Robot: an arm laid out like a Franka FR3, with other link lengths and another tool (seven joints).
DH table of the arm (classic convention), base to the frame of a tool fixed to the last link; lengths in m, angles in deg. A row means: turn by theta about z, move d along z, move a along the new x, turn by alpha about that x. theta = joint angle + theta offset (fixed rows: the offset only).
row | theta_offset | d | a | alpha
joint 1 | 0.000 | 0.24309 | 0.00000 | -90.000
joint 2 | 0.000 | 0.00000 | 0.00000 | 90.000
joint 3 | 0.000 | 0.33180 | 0.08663 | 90.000
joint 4 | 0.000 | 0.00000 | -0.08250 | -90.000
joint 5 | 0.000 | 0.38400 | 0.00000 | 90.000
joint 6 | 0.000 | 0.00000 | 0.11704 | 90.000
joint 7 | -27.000 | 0.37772 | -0.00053 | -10.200
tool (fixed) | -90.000 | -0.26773 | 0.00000 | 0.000
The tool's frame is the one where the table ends.
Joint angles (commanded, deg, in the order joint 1, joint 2, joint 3, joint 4, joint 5, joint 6, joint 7), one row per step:
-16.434, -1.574, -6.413, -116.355, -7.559, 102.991, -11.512
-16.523, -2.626, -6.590, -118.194, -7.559, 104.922, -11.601
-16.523, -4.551, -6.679, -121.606, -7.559, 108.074, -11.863
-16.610, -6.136, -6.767, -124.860, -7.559, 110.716, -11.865
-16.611, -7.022, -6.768, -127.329, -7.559, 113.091, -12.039
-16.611, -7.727, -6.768, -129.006, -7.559, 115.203, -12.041
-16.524, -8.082, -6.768, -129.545, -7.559, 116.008, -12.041
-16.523, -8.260, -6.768, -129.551, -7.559, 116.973, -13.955
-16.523, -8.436, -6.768, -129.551, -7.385, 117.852, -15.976
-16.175, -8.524, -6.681, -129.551, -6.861, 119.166, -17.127
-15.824, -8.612, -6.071, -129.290, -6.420, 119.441, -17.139
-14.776, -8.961, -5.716, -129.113, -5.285, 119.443, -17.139
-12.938, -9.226, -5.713, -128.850, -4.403, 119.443, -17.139
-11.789, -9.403, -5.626, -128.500, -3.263, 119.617, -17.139
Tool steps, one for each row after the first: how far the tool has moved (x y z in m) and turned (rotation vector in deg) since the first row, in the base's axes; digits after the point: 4 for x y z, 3 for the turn. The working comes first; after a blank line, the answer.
Tool pose at each row, in the base's axes (x y z in m, rotation vector in deg; the steps are taken from these numbers as rounded here):
0.4894, -0.1801, 0.3578, -102.282, -144.351, 24.246
0.4842, -0.1802, 0.3552, -103.037, -145.188, 23.635
0.4745, -0.1765, 0.3495, 102.276, 145.051, -22.331
0.4646, -0.1732, 0.3412, 101.808, 144.465, -21.386
0.4585, -0.1699, 0.3326, 100.995, 144.254, -20.631
0.4551, -0.1678, 0.3283, 100.304, 143.535, -19.820
0.4543, -0.1664, 0.3281, 99.861, 143.168, -19.414
0.4545, -0.1674, 0.3311, 96.948, 143.963, -18.534
0.4546, -0.1683, 0.3340, 94.080, 144.812, -17.526
0.4579, -0.1654, 0.3368, 91.854, 144.853, -16.097
0.4623, -0.1578, 0.3402, 90.697, 144.915, -15.341
0.4668, -0.1455, 0.3451, 89.654, 145.255, -13.668
0.4723, -0.1299, 0.3499, 87.825, 145.973, -12.165
0.4770, -0.1191, 0.3550, 86.927, 146.072, -10.372

-0.0052, -0.0001, -0.0026, -0.202, -1.120, 0.050
-0.0149, 0.0036, -0.0083, -0.406, -2.767, 0.590
-0.0248, 0.0069, -0.0166, -0.453, -3.773, 0.729
-0.0309, 0.0102, -0.0252, -0.483, -4.574, 1.170
-0.0343, 0.0123, -0.0295, -0.722, -5.690, 1.409
-0.0351, 0.0137, -0.0297, -0.874, -6.290, 1.586
-0.0349, 0.0127, -0.0267, -0.922, -7.259, 3.576
-0.0348, 0.0118, -0.0238, -0.831, -8.195, 5.567
-0.0315, 0.0147, -0.0210, -0.767, -9.616, 6.979
-0.0271, 0.0223, -0.0176, -0.694, -10.324, 7.728
-0.0226, 0.0346, -0.0127, 0.028, -11.210, 8.479
-0.0171, 0.0502, -0.0079, 0.677, -12.007, 9.817
-0.0124, 0.0610, -0.0028, 1.402, -13.034, 10.423

